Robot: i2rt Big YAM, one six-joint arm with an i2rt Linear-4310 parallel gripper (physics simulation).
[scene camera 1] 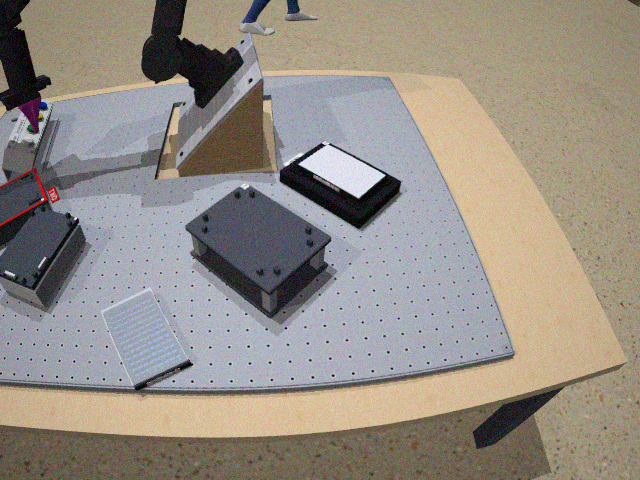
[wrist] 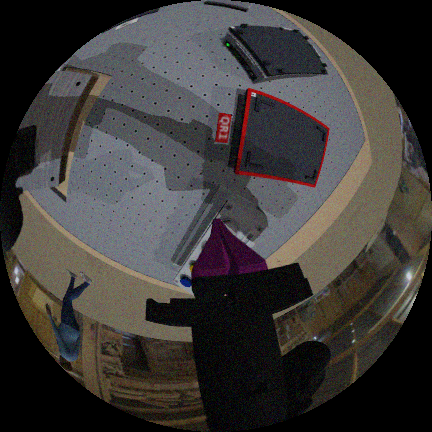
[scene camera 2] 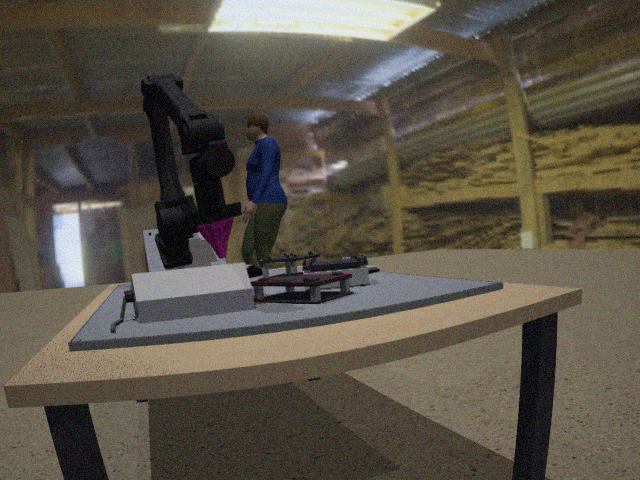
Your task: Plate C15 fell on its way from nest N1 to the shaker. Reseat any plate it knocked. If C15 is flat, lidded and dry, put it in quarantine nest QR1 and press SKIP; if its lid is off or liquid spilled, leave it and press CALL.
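Seen in the pictures: gripper, fingertip midpoint: (scene camera 1: 36, 131) (wrist: 215, 222) (scene camera 2: 222, 257); arm's base at its link origin: (scene camera 1: 220, 78) (scene camera 2: 173, 250).
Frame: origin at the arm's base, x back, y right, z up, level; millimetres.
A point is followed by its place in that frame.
Note:
My gripper (scene camera 1: 36, 129) {x -18, y 390, z -19 mm} (scene camera 2: 223, 255) {x -18, y 390, z -19 mm} (wrist: 215, 222) {x -18, y 390, z -19 mm} is shut and empty, its magenta fingertips together, pointing down at the button box (scene camera 1: 19, 155) {x -34, y 440, z -53 mm} (scene camera 2: 193, 294) {x 79, y 491, z -72 mm}. The tip overlaps the green button (scene camera 1: 30, 128) {x 44, y 427, z -40 mm} in scene camera 1; contact is not clear. The yellow button (scene camera 1: 40, 116) {x 98, y 416, z -46 mm} and blue button (scene camera 1: 43, 105) {x 147, y 419, z -44 mm} (wrist: 186, 282) {x 147, y 424, z -41 mm} show beside it. Quarantine nest QR1 (scene camera 1: 18, 198) {x -152, y 421, z -71 mm} (scene camera 2: 305, 279) {x -130, y 516, z -68 mm} (wrist: 285, 140) {x -149, y 438, z -71 mm}, red-rimmed, holds no plate. The shaker (scene camera 1: 38, 248) {x -308, y 343, z -56 mm} (wrist: 285, 52) {x -274, y 356, z -56 mm} has a bare top. A clear plate (scene camera 1: 147, 338) {x -471, y 174, z -95 mm} lies on the board; its label is unreadable and its lid cannot be told.
A dark raised stand (scene camera 1: 258, 237) {x -374, y -2, z -52 mm} with corner pegs is mid-board. A black block (scene camera 1: 361, 209) {x -323, y -170, z -88 mm} bears a white-topped plate (scene camera 1: 341, 170) {x -244, y -164, z -74 mm}. The arm's wooden wedge mount (scene camera 1: 227, 139) {x -144, y 5, z -51 mm} stands behind them. A person (scene camera 2: 266, 175) (wrist: 69, 335) is beyond the table.

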